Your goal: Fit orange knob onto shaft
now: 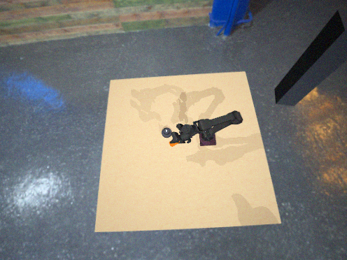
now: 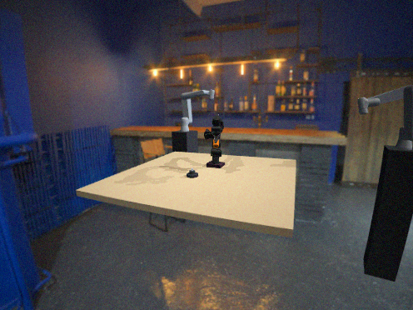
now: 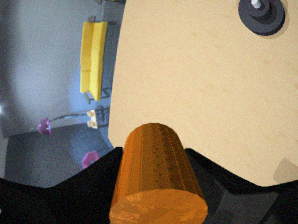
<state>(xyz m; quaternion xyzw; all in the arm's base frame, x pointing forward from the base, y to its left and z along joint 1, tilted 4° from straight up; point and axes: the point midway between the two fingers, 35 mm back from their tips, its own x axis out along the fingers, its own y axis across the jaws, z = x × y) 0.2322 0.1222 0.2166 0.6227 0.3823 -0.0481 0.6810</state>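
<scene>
Right now my gripper tip is 3 cm past the orange knob, 2 cm below it and 1 cm to the left of it. The rest, counted from my gripper tip: round dark pedestal 20 cm below, 15 cm to the right, 8 cm ahead.
</scene>
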